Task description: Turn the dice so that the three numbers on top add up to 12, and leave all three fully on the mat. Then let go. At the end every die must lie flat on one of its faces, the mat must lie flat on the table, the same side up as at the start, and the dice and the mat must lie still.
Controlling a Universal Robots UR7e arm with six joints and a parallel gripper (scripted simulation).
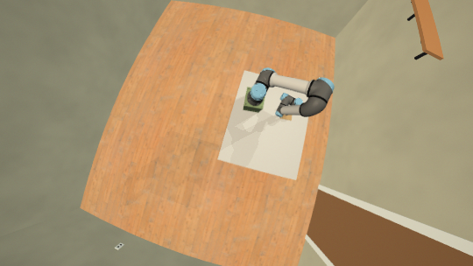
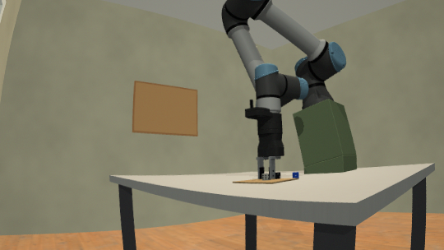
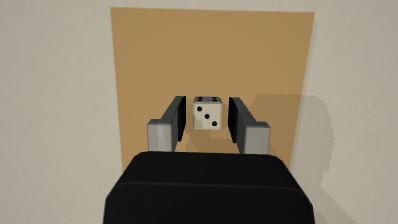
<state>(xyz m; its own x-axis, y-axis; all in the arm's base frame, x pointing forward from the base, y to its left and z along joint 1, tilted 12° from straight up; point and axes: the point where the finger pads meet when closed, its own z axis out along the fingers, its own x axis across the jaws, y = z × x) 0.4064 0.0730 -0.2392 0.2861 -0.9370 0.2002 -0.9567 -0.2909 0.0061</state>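
Now: hand 10 mm above the white die. Also, from my hand: blue die: 110 mm behind, 10 mm to the left, 20 mm below; then black die: 50 mm behind, 10 mm to the right, 10 mm below; then tan mat: 20 mm below.
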